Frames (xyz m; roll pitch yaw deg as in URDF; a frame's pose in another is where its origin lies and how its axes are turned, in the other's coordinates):
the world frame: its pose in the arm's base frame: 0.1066 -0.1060 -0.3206 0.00 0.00 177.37
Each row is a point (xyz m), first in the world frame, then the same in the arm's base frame.
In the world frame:
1: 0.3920 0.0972 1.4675
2: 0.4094 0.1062 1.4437
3: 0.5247 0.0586 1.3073
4: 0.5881 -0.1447 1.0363
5: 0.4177 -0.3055 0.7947
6: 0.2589 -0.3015 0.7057
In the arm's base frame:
1: -0.2894 -0.1851 1.1469
2: -0.3072 -0.1933 1.1231
3: -0.4202 -0.1405 0.9867
4: -0.4742 0.0655 0.7157
5: -0.2966 0.2183 0.4741
6: -0.1382 0.2071 0.3851

